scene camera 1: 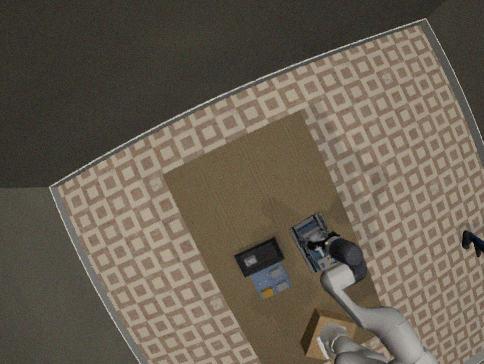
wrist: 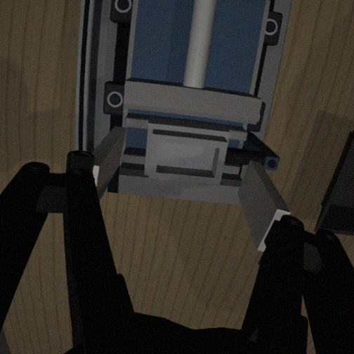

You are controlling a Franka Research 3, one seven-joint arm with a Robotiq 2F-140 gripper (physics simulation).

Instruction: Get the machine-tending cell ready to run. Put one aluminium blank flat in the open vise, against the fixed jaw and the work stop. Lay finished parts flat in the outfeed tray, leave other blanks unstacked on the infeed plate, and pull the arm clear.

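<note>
The grey vise (scene camera 1: 300,241) (wrist: 192,99) stands on the table under the arm. In the wrist view a grey rectangular piece with a recessed face (wrist: 185,151) lies flat at the vise's near end, between the crossbar and the end jaw (wrist: 175,191). A dark rod with a blue end block (wrist: 271,162) meets its right side. My gripper (wrist: 184,161) is open and empty, its fingers to either side of the piece, with gaps. The black outfeed tray (scene camera 1: 270,253) (wrist: 341,200) holds a grey part (scene camera 1: 250,260). Two grey blanks (scene camera 1: 276,272) (scene camera 1: 283,285) lie apart on the blue infeed plate (scene camera 1: 261,281).
An orange block (scene camera 1: 267,292) sits on a corner of the infeed plate. A wooden box (scene camera 1: 311,332) stands near the arm's base. The tray is beside the vise, to the right in the wrist view. A person's dark legs (scene camera 1: 472,242) show at the right edge of the scene view.
</note>
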